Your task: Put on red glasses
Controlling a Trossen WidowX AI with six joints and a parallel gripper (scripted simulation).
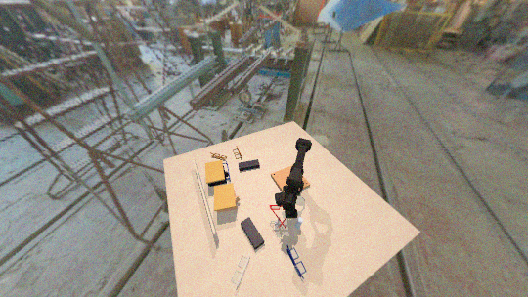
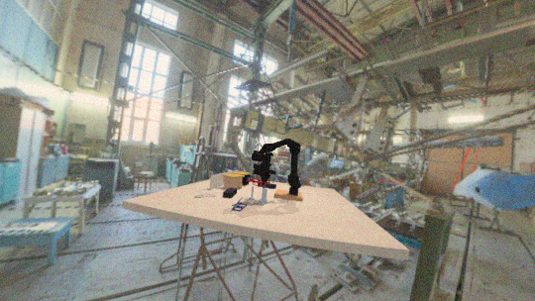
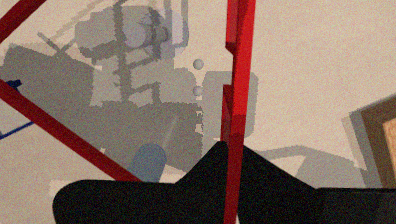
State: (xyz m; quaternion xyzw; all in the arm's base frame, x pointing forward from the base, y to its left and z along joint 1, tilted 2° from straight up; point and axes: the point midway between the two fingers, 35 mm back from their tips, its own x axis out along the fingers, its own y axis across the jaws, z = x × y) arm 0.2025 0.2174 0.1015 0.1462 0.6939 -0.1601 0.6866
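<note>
My gripper tip is 80 mm above the post, 70 mm short of it and 20 mm to the right of it. Round my gripper tip: long white bar: 430 mm ahead, 330 mm to the right, 50 mm below; pale blue piece: 80 mm to the left, 50 mm below, 30 mm behind.
</note>
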